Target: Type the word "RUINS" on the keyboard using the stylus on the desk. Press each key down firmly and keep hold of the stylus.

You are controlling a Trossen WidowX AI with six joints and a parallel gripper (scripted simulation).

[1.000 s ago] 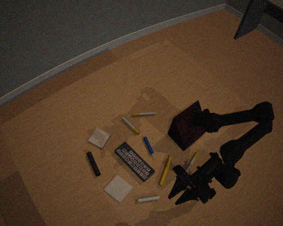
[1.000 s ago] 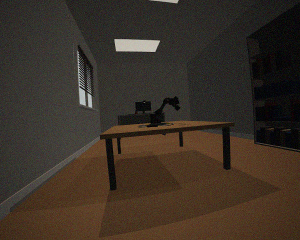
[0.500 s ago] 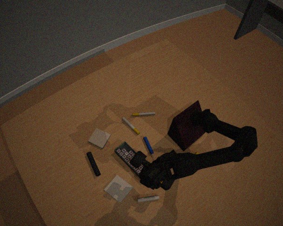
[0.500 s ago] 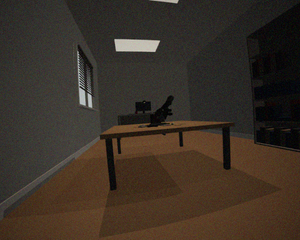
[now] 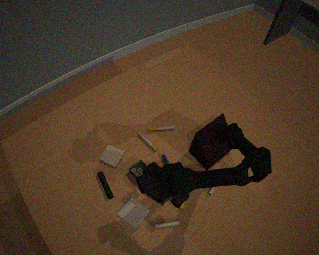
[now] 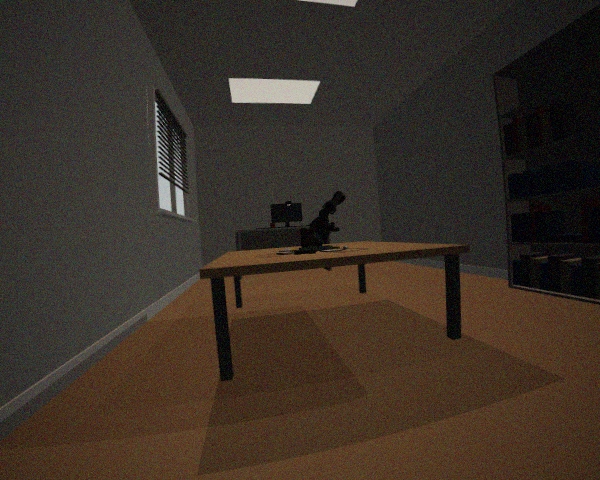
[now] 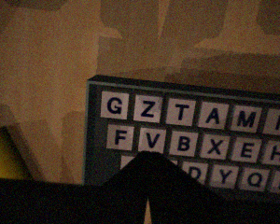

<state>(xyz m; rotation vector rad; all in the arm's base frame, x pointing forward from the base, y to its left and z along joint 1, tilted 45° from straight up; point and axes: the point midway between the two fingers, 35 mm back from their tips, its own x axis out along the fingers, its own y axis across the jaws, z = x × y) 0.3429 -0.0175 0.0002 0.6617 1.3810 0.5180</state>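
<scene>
Right now the blue stylus is 10 cm behind my gripper tip, 5 cm to the right of it and 3 cm below it. Also, from my gripper tip: black cylinder: 19 cm to the right, 14 cm ahead, 3 cm below.
</scene>
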